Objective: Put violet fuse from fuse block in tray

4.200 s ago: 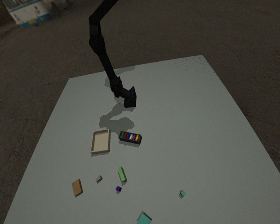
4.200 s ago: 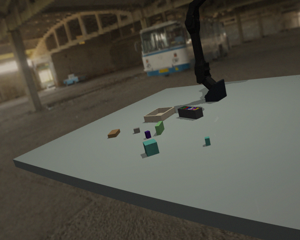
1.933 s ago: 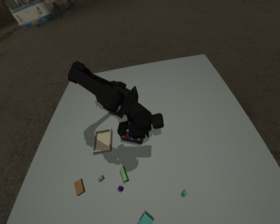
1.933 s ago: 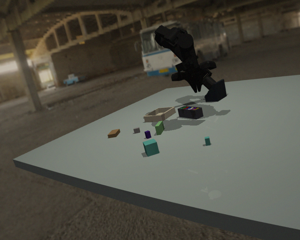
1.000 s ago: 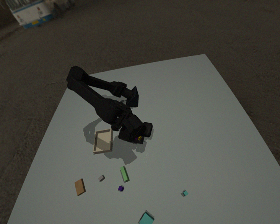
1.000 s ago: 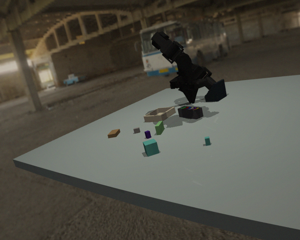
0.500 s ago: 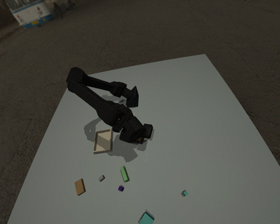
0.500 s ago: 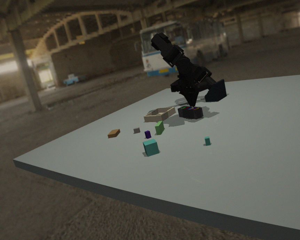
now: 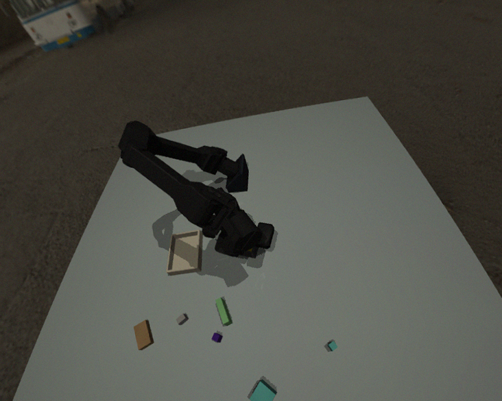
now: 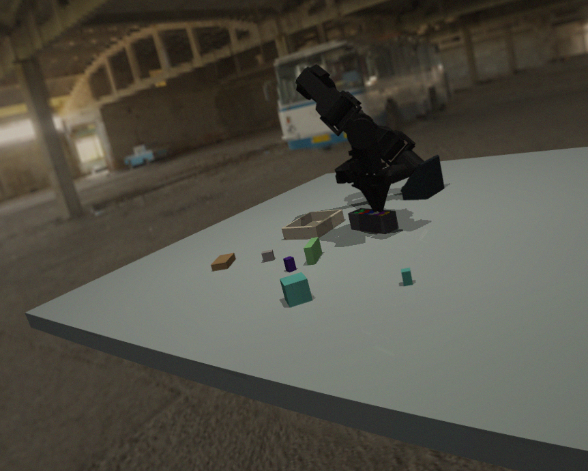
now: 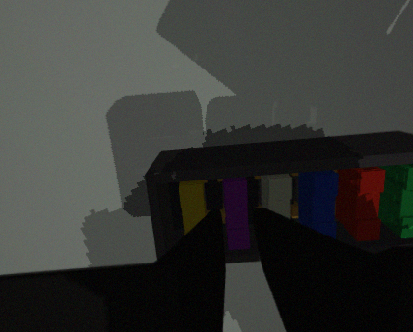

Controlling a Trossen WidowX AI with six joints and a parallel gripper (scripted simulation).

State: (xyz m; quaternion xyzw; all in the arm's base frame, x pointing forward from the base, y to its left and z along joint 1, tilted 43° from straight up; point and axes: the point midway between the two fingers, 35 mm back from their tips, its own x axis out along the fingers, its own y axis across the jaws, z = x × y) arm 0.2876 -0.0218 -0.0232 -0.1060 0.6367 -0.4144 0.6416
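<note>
The violet fuse lies 20 mm below my gripper tip. Round my gripper tip: red fuse (50 mm to the right, 20 mm below, 20 mm behind); yellow fuse (20 mm to the left, 20 mm below, 10 mm ahead); blue fuse (30 mm to the right, 20 mm below, 10 mm behind).
</note>
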